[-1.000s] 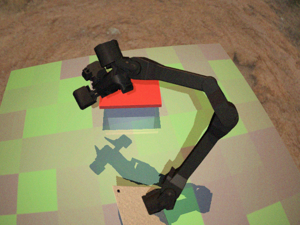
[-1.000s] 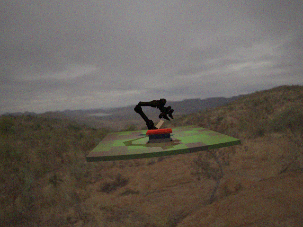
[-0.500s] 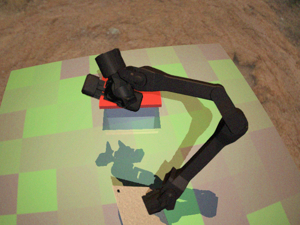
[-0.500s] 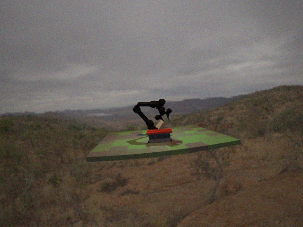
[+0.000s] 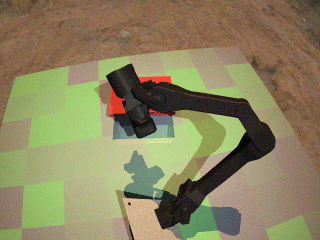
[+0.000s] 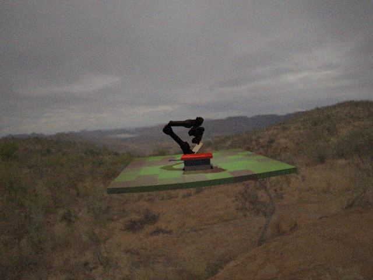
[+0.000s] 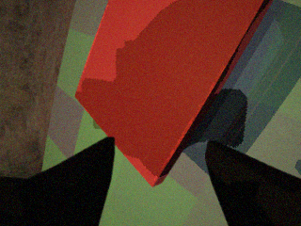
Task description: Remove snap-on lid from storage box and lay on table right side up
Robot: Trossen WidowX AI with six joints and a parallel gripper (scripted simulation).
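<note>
Right now the red lid is 11 cm ahead of my gripper tip, 6 cm to the right of it and 9 cm below it. From my gripper tip the other things lie so: storage box: 11 cm ahead, 6 cm to the right, 14 cm below.
</note>
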